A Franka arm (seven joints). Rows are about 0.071 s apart.
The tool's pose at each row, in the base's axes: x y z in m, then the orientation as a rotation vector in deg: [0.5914, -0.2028, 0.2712, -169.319, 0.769, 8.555]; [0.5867, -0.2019, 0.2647, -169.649, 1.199, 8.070]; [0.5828, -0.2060, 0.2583, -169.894, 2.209, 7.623]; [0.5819, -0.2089, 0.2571, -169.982, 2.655, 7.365]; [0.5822, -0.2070, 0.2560, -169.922, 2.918, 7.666]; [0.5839, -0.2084, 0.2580, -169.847, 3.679, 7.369]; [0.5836, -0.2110, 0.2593, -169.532, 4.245, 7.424]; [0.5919, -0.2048, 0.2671, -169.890, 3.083, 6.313]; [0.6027, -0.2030, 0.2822, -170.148, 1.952, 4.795]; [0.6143, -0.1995, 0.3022, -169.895, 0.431, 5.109]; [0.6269, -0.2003, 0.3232, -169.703, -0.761, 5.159]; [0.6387, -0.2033, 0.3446, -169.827, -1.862, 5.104]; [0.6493, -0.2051, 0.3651, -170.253, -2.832, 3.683]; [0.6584, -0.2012, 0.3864, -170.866, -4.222, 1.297]
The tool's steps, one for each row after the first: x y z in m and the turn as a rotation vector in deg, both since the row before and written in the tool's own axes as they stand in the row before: [-0.0040, 0.0004, 0.0070, -0.293, 0.363, 0.271]; [-0.0032, 0.0052, 0.0059, -0.200, 0.368, 0.657]; [-0.0007, 0.0031, 0.0008, -0.068, 0.202, 0.286]; [0.0004, -0.0017, 0.0014, 0.048, -0.188, 0.192]; [0.0015, 0.0010, -0.0024, 0.100, 0.239, 0.489]; [-0.0003, 0.0024, -0.0017, 0.315, -0.019, 0.374]; [0.0073, -0.0079, -0.0072, -0.307, 0.690, -0.837]; [0.0096, -0.0048, -0.0153, -0.205, 0.957, -0.840]; [0.0104, -0.0071, -0.0197, 0.223, -0.305, -1.004]; [0.0113, -0.0030, -0.0215, 0.165, -0.108, -0.800]; [0.0105, -0.0008, -0.0223, -0.153, -0.027, -0.736]; [0.0093, -0.0017, -0.0211, -0.434, 0.896, -0.717]; [0.0084, -0.0072, -0.0207, -0.653, 1.509, -1.041]
